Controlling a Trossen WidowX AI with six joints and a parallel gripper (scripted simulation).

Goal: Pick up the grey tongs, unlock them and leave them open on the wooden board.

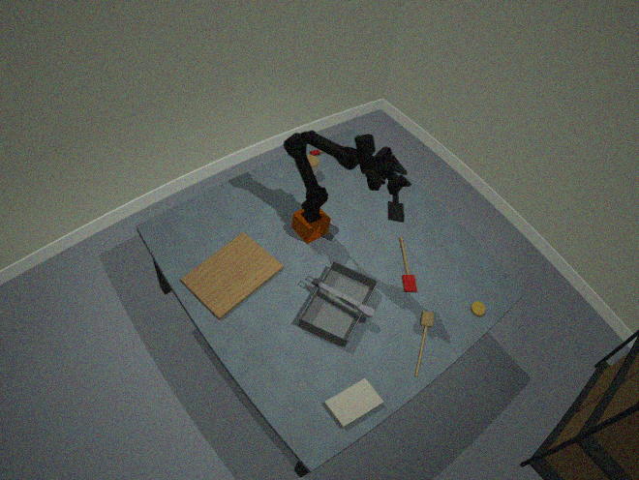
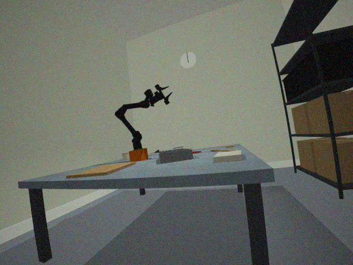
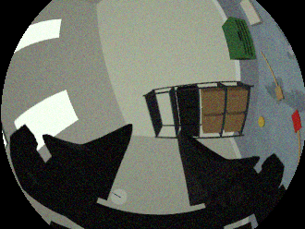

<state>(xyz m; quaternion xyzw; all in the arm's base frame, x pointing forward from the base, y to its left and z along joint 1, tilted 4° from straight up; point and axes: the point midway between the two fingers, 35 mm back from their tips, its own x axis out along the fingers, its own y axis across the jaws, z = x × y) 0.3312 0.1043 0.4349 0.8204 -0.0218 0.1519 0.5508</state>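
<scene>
Now: the grey roasting tin 53 cm below my gripper tip, 21 cm to the right of it and 5 cm ahead of it. From my gripper tip the other things lie so: red spatula 56 cm below, 15 cm to the left, 4 cm ahead; then yellow disc 55 cm below, 37 cm ahead, 32 cm to the left; then black spatula 56 cm below, 36 cm to the left, 31 cm behind.
</scene>
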